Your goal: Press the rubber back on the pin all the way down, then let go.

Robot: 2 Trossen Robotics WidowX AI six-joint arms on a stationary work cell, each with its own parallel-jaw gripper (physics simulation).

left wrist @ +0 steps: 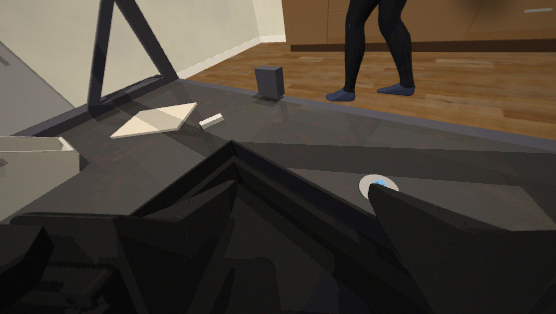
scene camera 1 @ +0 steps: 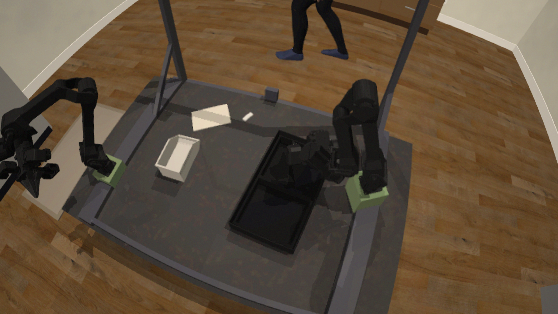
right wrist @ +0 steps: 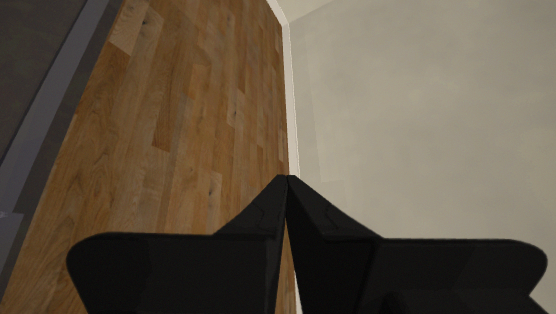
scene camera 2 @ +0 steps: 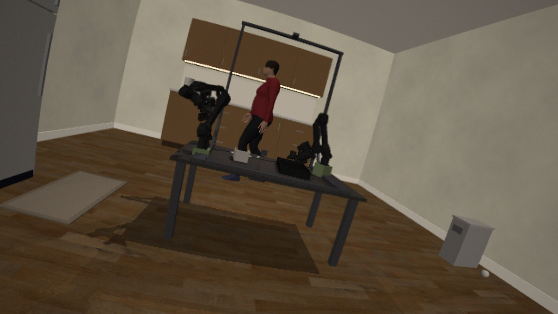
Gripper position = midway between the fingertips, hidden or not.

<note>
The left gripper (left wrist: 301, 188) is open and touches a black two-compartment tray (scene camera 1: 275, 207). The right gripper (right wrist: 285, 183) is shut and holds nothing. Also in view: a white box (scene camera 1: 175, 161).
The black two-compartment tray shows as well in the left wrist view (left wrist: 286, 238). The white box shows as well in the left wrist view (left wrist: 41, 163).
</note>
